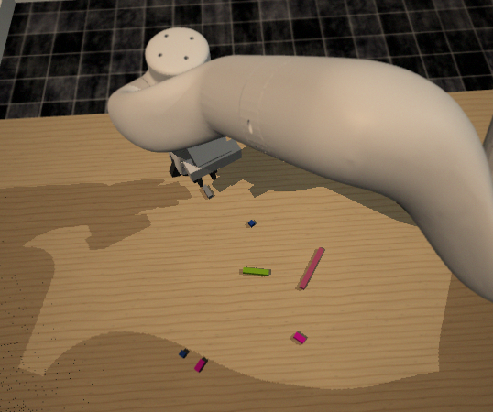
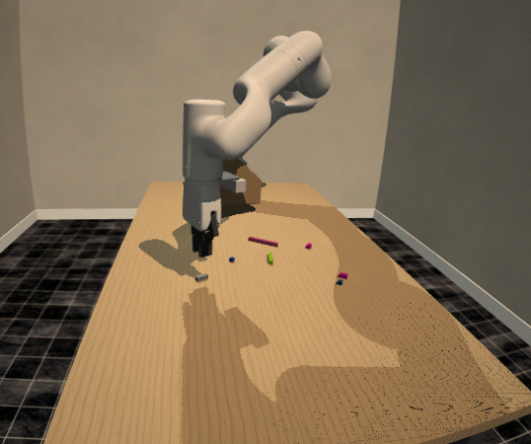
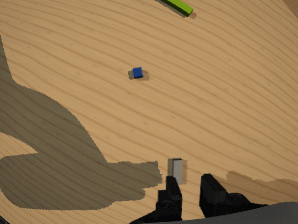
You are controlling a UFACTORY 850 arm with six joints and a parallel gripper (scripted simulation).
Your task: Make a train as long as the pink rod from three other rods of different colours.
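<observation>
My hand is 80 mm above the grey rod. Round my hand: lime rod (70 mm behind, 190 mm to the left, 80 mm below); then pink rod (180 mm behind, 200 mm to the left, 80 mm below).
</observation>
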